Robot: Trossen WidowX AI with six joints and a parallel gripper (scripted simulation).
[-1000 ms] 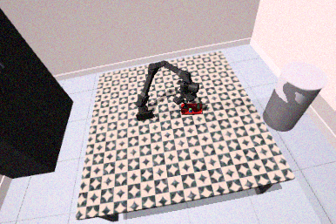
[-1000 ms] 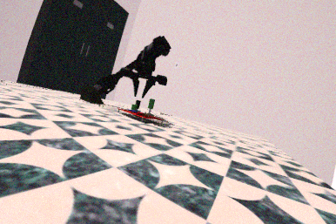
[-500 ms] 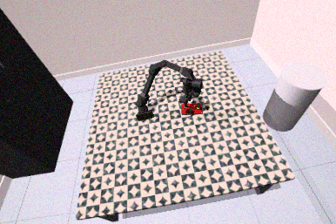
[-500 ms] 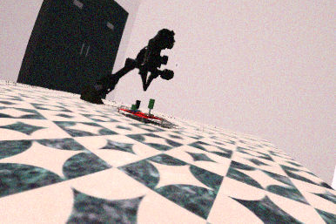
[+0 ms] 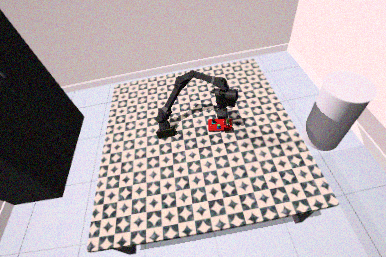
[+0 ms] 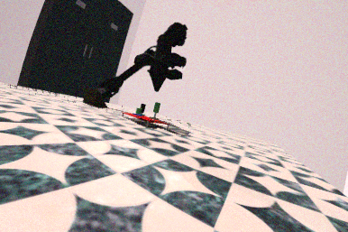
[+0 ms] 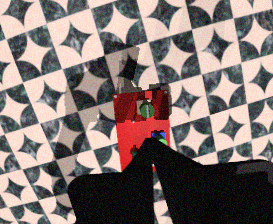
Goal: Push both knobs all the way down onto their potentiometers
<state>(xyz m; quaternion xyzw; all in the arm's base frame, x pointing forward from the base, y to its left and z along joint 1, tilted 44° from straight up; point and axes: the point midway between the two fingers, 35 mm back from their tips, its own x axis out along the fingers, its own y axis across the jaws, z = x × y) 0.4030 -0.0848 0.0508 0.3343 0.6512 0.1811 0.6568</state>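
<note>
My gripper tip is 20 mm short of the green knob, 10 mm to the left of it and 50 mm above it. The rest, counted from my gripper tip: dark knob 70 mm behind, 20 mm to the left, 70 mm below.
</note>
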